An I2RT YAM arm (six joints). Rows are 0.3 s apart.
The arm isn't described. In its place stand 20 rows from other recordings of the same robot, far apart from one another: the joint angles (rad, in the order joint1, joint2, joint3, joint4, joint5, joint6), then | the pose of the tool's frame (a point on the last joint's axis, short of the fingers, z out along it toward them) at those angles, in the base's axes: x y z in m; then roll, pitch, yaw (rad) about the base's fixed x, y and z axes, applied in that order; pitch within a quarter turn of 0, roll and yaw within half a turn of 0.
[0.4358, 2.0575, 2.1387, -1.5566, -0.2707, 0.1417] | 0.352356 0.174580 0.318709 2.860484 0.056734 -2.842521
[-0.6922, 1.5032, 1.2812, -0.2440, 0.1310, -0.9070] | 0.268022 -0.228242 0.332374 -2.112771 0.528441 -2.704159
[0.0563, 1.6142, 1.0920, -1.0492, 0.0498, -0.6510] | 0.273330 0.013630 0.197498 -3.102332 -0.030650 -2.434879
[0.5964, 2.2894, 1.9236, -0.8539, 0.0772, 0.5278] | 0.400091 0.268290 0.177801 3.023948 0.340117 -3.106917
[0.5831, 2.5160, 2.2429, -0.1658, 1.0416, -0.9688] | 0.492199 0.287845 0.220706 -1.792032 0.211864 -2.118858
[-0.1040, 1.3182, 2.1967, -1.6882, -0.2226, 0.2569] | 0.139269 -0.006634 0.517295 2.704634 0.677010 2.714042
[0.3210, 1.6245, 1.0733, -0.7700, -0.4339, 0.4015] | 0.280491 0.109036 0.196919 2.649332 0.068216 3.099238
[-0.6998, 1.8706, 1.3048, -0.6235, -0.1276, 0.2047] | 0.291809 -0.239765 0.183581 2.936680 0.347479 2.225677
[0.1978, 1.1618, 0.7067, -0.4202, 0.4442, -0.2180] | 0.227992 0.030092 0.220439 -2.555045 0.587457 -2.706962
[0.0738, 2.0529, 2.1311, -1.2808, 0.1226, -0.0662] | 0.420492 0.026724 0.324362 -2.994012 0.359277 -2.997602
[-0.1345, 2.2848, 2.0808, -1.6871, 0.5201, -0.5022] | 0.405841 -0.072770 0.222582 -2.833731 -0.527100 -2.771667
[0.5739, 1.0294, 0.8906, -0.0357, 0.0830, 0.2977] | 0.205428 0.129292 0.346266 2.132204 1.239794 2.596989
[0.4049, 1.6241, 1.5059, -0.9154, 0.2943, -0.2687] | 0.316331 0.124339 0.314969 -2.712556 0.441401 -2.451860
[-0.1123, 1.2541, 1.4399, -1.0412, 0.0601, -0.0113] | 0.237580 -0.028945 0.385918 -3.071701 0.714662 3.044227
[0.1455, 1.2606, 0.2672, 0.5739, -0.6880, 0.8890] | 0.210559 0.053702 0.151029 1.917053 0.384107 2.583506
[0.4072, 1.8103, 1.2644, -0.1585, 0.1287, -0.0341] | 0.375034 0.156779 0.223261 -2.973405 0.861351 -2.682465
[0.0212, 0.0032, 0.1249, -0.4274, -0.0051, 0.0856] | 0.096396 0.002226 0.170660 2.872307 1.253279 2.885412
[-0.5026, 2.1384, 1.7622, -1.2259, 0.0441, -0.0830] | 0.357148 -0.198109 0.192386 -3.100238 -0.034851 2.721962
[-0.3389, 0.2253, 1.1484, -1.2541, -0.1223, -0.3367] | -0.030583 0.015386 0.368528 -2.435584 1.133062 -2.596042
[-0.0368, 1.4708, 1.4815, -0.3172, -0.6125, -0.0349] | 0.336835 0.008080 0.407684 2.625438 1.282986 -3.077643
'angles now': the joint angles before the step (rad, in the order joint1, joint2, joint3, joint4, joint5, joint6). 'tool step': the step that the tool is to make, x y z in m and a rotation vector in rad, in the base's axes. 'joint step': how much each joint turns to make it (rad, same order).
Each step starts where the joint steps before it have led.
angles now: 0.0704, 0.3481, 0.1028, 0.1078, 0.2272, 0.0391
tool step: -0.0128, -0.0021, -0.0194, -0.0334, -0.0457, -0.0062
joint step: -0.0100, -0.1891, -0.0968, -0.0404, 0.0003, -0.0375
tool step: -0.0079, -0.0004, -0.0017, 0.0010, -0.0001, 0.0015
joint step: 0.0003, -0.1258, -0.0001, -0.1258, -0.0013, 0.0009
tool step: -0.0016, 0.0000, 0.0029, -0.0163, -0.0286, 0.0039
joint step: 0.0001, -0.0300, 0.0000, 0.0016, -0.0026, -0.0187
